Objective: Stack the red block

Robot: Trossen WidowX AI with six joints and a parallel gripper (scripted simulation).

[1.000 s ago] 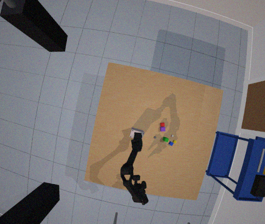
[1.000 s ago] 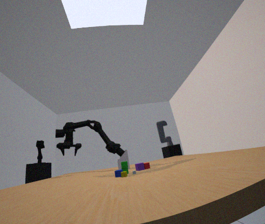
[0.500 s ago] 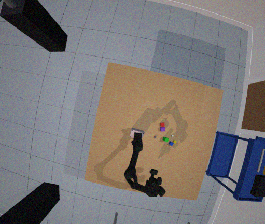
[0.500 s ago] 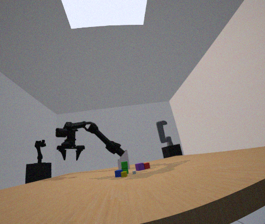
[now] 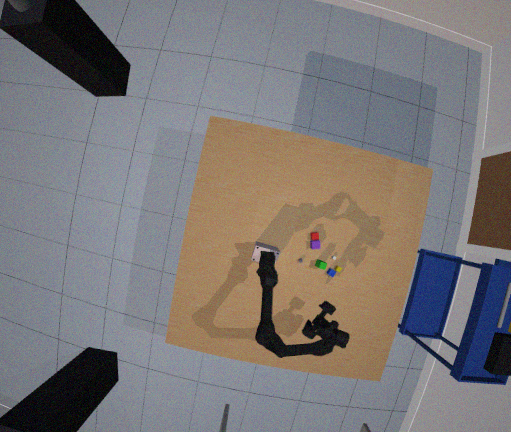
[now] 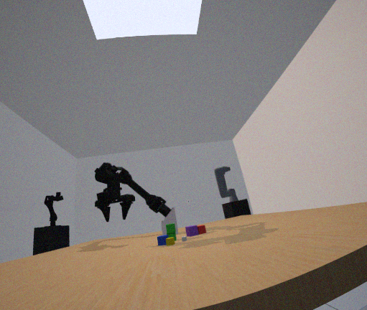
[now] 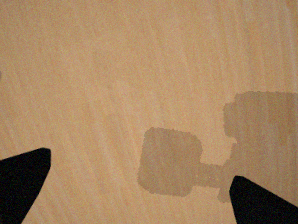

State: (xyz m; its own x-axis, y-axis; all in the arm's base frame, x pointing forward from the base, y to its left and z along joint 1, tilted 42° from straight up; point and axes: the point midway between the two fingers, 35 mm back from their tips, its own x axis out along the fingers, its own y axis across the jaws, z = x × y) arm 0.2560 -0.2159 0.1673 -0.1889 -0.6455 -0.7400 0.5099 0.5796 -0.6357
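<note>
My gripper tip is 10 mm past the red block, 370 mm to the right of it and 100 mm above it. Round my gripper tip: blue block: 100 mm ahead, 180 mm to the left, 100 mm below; small grey cube: 70 mm behind, 240 mm to the left, 110 mm below; yellow block: 140 mm ahead, 210 mm to the left, 100 mm below.
</note>
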